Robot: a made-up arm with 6 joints. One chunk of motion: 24 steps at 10 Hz.
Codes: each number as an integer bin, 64 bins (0 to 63) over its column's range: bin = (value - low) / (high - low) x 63, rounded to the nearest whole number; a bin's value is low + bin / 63 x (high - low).
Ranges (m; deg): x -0.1..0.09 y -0.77..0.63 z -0.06..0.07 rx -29..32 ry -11..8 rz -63..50
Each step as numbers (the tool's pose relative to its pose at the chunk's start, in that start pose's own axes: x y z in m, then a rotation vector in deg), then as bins.
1 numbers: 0.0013 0.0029 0.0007 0.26 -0.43 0.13
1 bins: 34 35 29 30 35 35
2 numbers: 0.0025 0.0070 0.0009 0.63 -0.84 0.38
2 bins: 34 35 30 31 34 35
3 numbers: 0.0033 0.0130 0.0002 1.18 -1.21 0.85
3 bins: 34 35 29 31 32 36
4 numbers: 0.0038 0.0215 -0.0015 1.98 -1.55 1.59
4 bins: 34 36 28 32 31 36
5 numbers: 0.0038 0.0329 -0.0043 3.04 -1.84 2.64
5 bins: 34 36 27 33 30 37
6 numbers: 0.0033 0.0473 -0.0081 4.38 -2.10 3.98
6 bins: 34 37 25 34 30 37
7 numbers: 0.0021 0.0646 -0.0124 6.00 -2.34 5.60
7 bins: 34 38 23 36 29 38
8 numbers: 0.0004 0.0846 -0.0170 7.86 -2.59 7.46
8 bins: 33 38 21 38 28 39
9 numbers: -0.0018 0.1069 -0.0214 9.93 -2.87 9.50
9 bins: 33 39 19 40 27 40
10 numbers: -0.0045 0.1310 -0.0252 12.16 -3.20 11.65
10 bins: 32 41 17 43 26 42
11 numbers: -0.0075 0.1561 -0.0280 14.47 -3.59 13.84
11 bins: 31 42 16 45 25 43
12 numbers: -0.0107 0.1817 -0.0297 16.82 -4.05 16.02
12 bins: 30 43 15 47 23 44
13 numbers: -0.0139 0.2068 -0.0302 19.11 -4.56 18.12
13 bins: 29 44 14 50 21 45
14 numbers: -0.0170 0.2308 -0.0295 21.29 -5.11 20.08
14 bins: 28 45 15 52 20 46
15 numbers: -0.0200 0.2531 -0.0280 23.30 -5.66 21.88
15 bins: 27 46 16 54 18 47
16 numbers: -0.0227 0.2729 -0.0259 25.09 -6.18 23.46
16 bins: 26 47 17 56 16 48
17 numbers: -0.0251 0.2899 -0.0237 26.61 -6.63 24.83
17 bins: 25 48 18 57 14 49
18 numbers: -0.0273 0.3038 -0.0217 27.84 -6.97 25.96
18 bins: 24 48 19 59 13 50
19 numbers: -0.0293 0.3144 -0.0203 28.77 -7.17 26.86
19 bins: 23 49 19 60 13 50
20 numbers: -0.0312 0.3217 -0.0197 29.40 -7.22 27.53
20 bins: 23 49 20 60 13 50
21 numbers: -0.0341 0.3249 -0.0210 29.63 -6.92 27.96
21 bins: 22 49 19 61 14 51
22 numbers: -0.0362 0.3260 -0.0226 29.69 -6.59 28.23
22 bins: 21 49 18 61 15 51
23 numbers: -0.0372 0.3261 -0.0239 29.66 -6.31 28.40
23 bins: 21 49 17 61 16 51
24 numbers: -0.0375 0.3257 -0.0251 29.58 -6.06 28.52
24 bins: 21 49 17 61 16 51
